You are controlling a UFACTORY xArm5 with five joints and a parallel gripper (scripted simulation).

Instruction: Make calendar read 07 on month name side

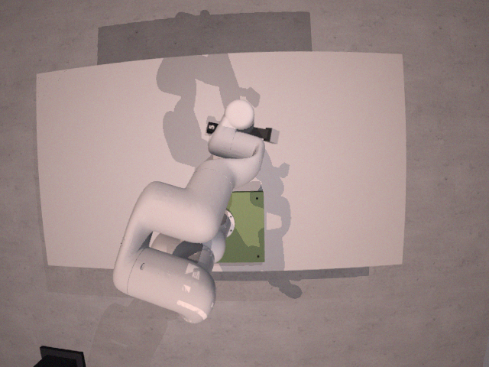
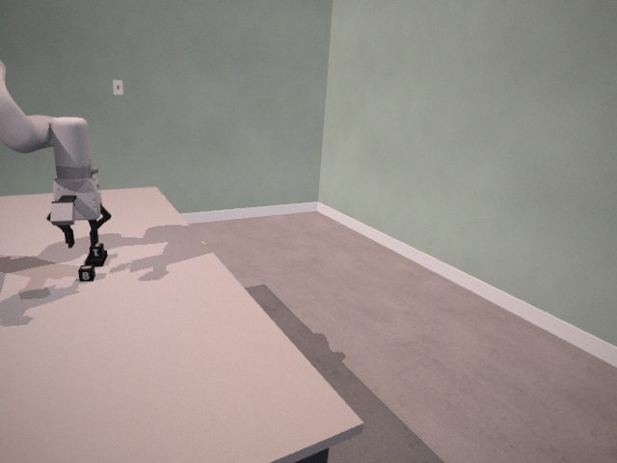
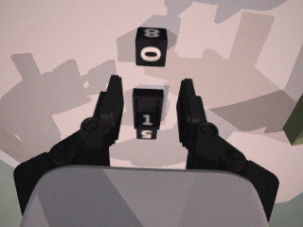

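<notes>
Right now my hand is 9 cm above the black cube. Also, from my hand: black calendar tray (11 cm to the left, 10 cm below, 3 cm ahead).
</notes>
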